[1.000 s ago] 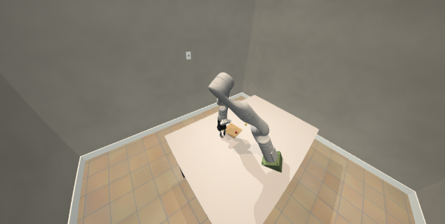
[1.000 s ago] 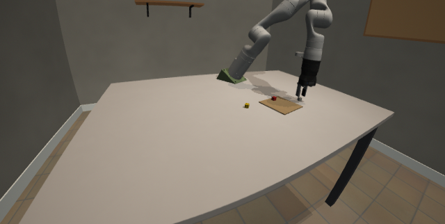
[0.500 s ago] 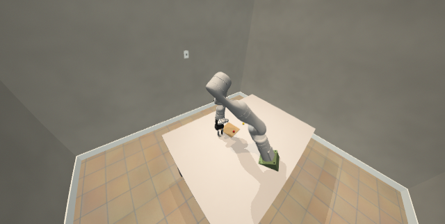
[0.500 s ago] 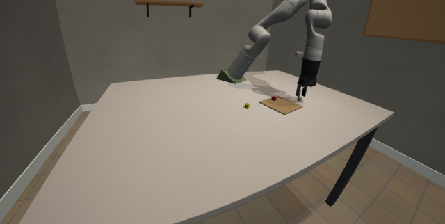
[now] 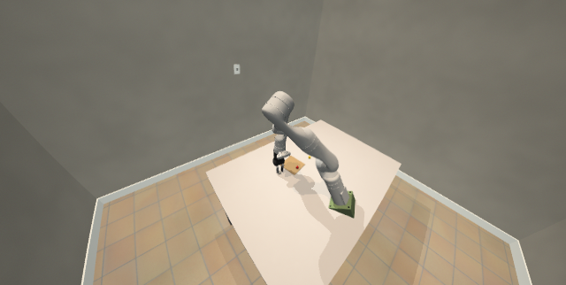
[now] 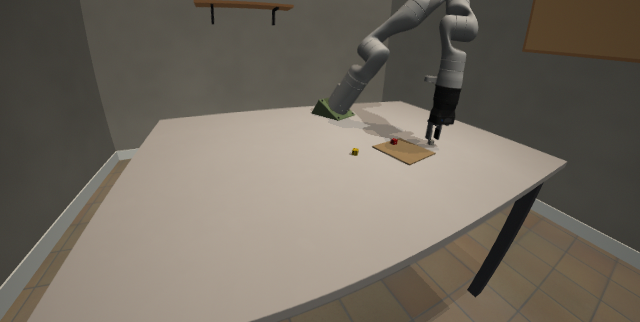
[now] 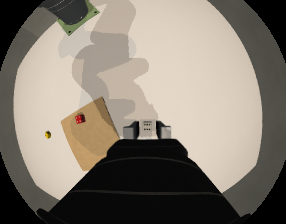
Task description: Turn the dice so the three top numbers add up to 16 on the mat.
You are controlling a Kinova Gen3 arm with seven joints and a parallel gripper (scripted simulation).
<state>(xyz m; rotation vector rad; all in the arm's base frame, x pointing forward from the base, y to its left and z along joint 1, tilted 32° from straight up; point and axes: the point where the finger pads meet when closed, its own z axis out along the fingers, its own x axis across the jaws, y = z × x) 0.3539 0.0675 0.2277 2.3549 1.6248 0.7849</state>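
Now: hand 30 mm above the white die. The rest, counted from my hand: tan mat: 130 mm to the right, 40 mm below, 10 mm behind; red die: 130 mm to the right, 60 mm behind, 30 mm below; yellow die: 290 mm to the right, 50 mm behind, 30 mm below.
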